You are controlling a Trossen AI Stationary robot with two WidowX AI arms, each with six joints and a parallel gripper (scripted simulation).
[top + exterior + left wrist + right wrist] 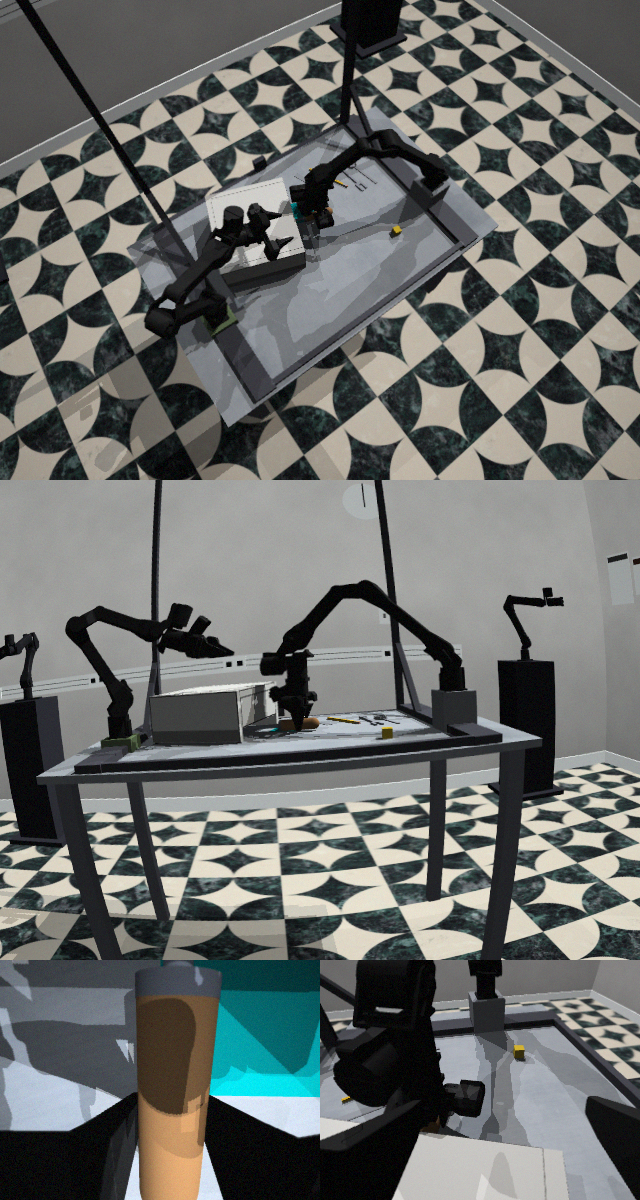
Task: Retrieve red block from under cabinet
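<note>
The teal square is 5 cm behind my left hand, 4 cm to the right of it and 4 cm below it. Also, from my left hand: yellow pencil 13 cm behind, 13 cm to the left, 3 cm below; wooden-handled tool 7 cm behind, 11 cm to the right, 2 cm below; red block 10 cm behind, 21 cm to the right, 2 cm below.
</note>
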